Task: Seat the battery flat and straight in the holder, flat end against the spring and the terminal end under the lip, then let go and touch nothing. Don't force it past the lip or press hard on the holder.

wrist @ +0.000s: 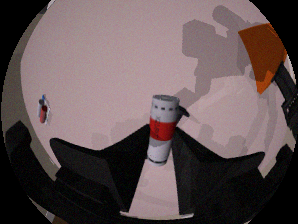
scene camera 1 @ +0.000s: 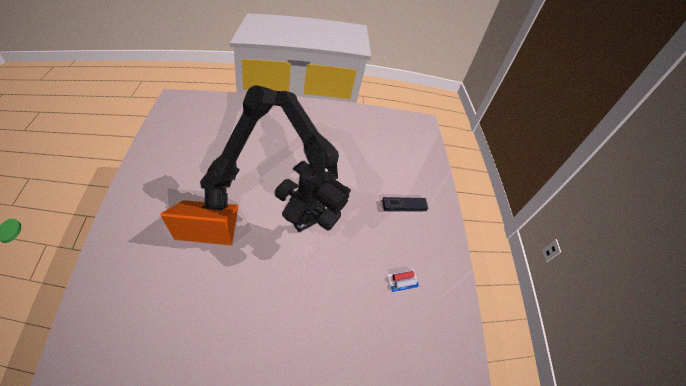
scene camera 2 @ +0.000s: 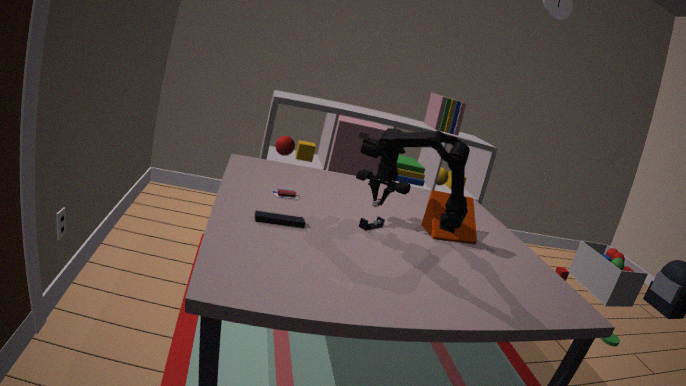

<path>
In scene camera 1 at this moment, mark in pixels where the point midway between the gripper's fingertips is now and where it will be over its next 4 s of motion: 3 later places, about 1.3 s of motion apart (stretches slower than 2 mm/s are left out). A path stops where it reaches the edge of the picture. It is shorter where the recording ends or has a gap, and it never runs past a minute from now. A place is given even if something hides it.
My gripper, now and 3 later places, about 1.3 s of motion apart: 305,219; 315,213; 313,216; 309,219
</path>
